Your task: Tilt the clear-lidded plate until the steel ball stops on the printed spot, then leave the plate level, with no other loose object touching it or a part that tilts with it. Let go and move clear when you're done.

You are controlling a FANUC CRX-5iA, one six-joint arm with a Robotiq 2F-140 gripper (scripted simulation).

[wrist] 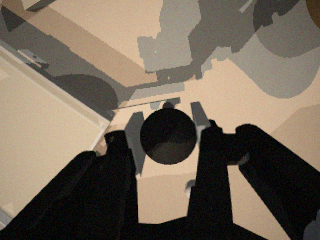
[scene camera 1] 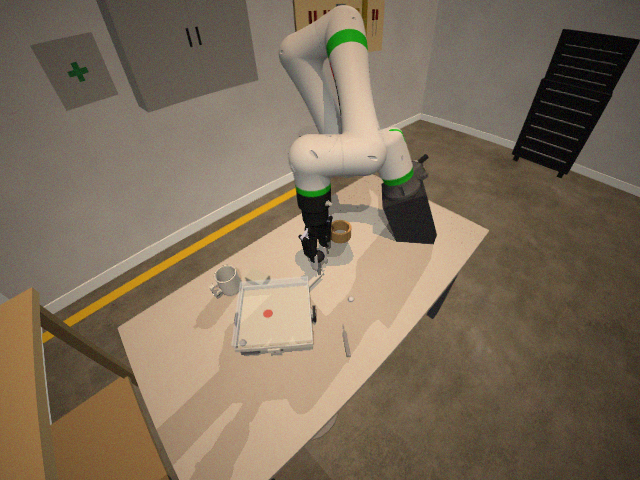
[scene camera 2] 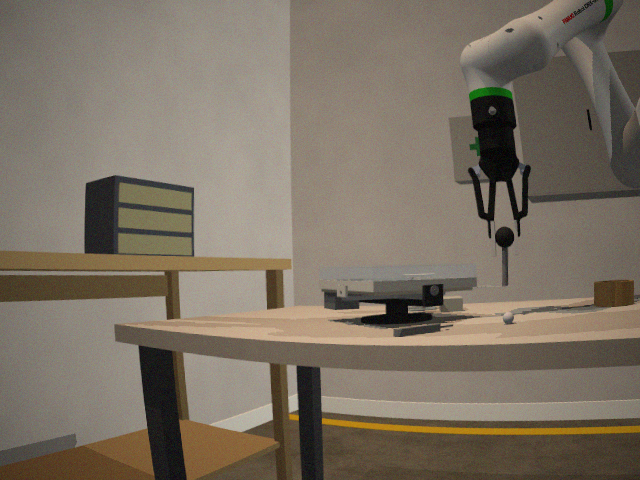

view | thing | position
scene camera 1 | my gripper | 318, 263
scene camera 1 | clear-lidded plate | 273, 314
